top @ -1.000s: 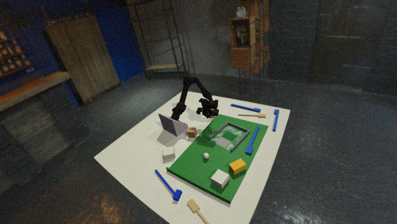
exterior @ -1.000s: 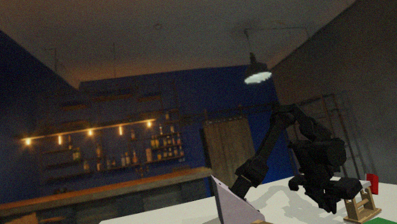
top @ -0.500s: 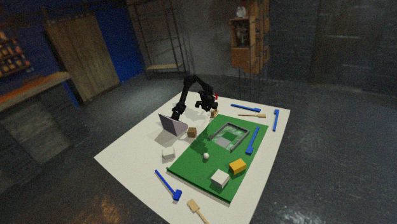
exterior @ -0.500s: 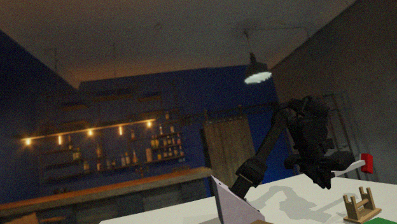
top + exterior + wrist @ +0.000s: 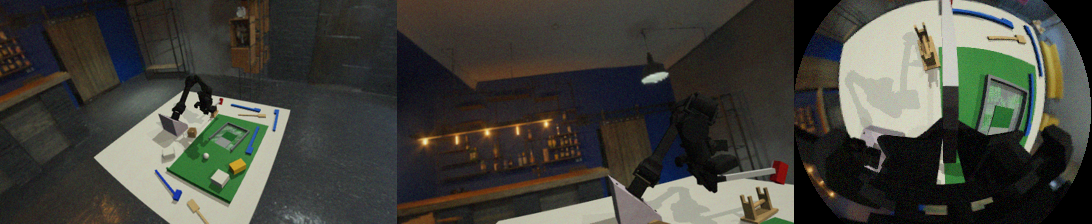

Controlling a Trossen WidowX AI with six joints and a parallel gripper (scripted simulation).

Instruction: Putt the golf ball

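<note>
My gripper tip is 16 cm to the left of the wooden cube, 10 cm above it and 5 cm past it. The rest, counted from my gripper tip: green mat: 24 cm ahead, 15 cm to the right, 13 cm below; white golf ball: 30 cm to the right, 20 cm ahead, 10 cm below; wooden stand: 17 cm to the left, 9 cm below, 6 cm behind.
</note>
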